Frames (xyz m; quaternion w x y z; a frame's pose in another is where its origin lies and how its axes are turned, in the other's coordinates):
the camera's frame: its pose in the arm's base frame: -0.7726 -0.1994 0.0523 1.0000 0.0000 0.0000 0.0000
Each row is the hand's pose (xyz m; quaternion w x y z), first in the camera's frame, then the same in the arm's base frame.
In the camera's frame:
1: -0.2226 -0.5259 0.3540 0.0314 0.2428 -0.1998 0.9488
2: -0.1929 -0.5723 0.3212 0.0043 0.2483 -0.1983 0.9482
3: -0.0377 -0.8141 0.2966 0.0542 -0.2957 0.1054 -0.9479
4: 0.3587 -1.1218 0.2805 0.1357 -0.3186 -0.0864 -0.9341
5: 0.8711 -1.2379 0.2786 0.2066 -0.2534 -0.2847 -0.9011
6: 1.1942 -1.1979 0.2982 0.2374 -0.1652 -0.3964 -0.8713
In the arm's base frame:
1: -0.9952 -0.7253 0.4063 0.0314 0.2428 -0.1998 0.9488
2: -0.9655 -0.7717 0.3735 0.0043 0.2483 -0.1983 0.9482
3: -0.8103 -1.0135 0.3489 0.0542 -0.2957 0.1054 -0.9479
4: -0.4139 -1.3212 0.3328 0.1357 -0.3186 -0.0864 -0.9341
5: 0.0985 -1.4373 0.3309 0.2066 -0.2534 -0.2847 -0.9011
6: 0.4216 -1.3973 0.3505 0.2374 -0.1652 -0.3964 -0.8713

